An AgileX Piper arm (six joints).
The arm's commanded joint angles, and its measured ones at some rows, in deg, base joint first. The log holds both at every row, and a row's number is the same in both.
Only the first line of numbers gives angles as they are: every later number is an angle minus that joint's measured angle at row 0.
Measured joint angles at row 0:
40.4 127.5 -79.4 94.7 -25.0 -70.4
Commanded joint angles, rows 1 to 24:
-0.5 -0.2 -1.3 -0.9 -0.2 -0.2
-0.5 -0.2 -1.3 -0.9 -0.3 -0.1
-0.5 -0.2 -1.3 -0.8 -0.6 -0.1
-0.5 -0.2 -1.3 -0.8 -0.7 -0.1
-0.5 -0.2 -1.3 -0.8 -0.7 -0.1
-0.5 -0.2 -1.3 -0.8 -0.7 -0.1
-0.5 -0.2 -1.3 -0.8 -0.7 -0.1
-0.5 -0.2 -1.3 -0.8 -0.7 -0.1
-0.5 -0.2 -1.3 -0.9 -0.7 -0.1
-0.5 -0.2 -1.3 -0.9 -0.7 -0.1
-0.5 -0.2 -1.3 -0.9 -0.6 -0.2
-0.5 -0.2 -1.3 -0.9 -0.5 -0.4
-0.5 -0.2 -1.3 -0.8 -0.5 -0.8
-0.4 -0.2 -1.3 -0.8 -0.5 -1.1
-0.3 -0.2 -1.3 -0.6 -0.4 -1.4
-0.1 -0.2 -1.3 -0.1 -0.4 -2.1
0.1 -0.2 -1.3 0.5 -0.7 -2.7
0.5 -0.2 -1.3 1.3 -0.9 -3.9
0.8 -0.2 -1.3 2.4 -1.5 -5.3
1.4 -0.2 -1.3 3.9 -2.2 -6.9
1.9 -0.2 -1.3 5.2 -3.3 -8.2
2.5 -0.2 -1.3 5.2 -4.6 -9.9
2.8 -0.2 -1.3 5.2 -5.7 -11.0
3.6 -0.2 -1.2 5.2 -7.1 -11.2
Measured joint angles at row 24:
1.4 0.0 -1.0 4.3 -2.4 -6.1
